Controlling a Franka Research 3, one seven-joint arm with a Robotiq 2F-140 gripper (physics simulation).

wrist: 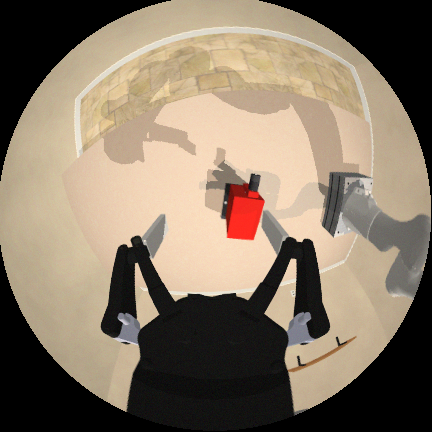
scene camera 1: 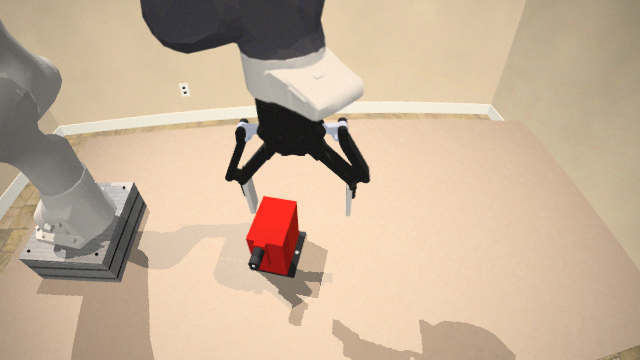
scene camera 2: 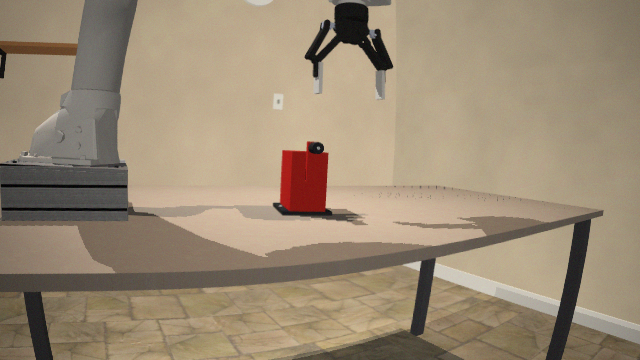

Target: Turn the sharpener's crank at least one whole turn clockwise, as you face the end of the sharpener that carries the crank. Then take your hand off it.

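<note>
The sharpener [scene camera 1: 273,225] [scene camera 2: 295,181] [wrist: 244,216] is a red upright box on a dark base plate, standing on the table. Its crank has a red arm, which points up in the second scene view, and a black knob [scene camera 1: 256,258] [scene camera 2: 316,148] [wrist: 254,183] at the arm's upper end. The knob sticks out from the sharpener's end, toward the scene cameras. My gripper [scene camera 1: 300,202] [scene camera 2: 349,89] [wrist: 213,220] is wide open and empty. It points down and hangs well above the sharpener, a little to the right in the second scene view, touching neither the box nor the knob.
The table [scene camera 1: 450,225] [scene camera 2: 210,281] [wrist: 115,200] carries the arm's grey base block [scene camera 1: 75,270] [scene camera 2: 65,195] [wrist: 334,200], left of the sharpener in both scene views. Walls stand behind and to the right of the table. A brown shelf [scene camera 2: 40,48] [wrist: 325,356] is on the wall.
</note>
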